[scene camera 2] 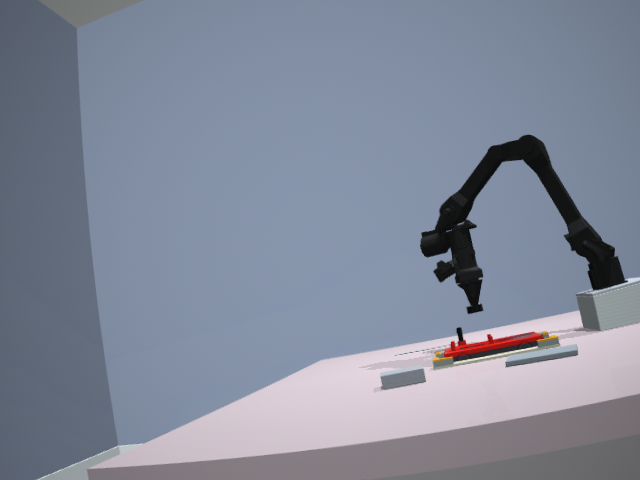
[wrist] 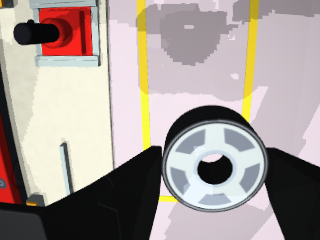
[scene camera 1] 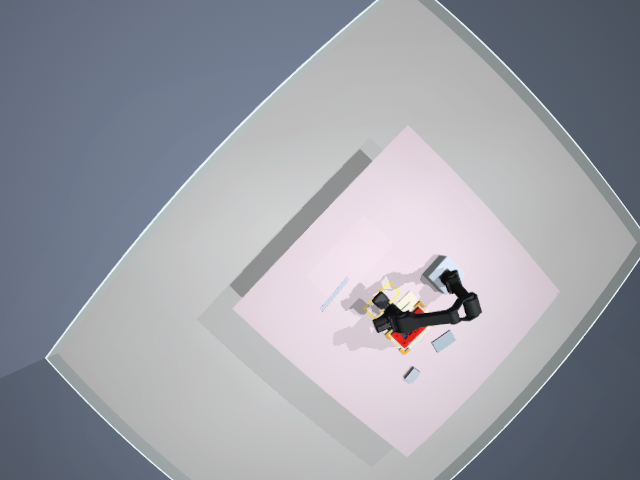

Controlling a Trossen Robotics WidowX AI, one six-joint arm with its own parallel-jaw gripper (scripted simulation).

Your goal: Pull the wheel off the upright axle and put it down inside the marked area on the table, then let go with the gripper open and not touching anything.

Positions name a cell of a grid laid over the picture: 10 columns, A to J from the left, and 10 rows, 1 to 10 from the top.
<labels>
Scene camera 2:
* my gripper: H7
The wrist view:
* my gripper: G7
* wheel: H8, held by my gripper
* upright axle: C2
</labels>
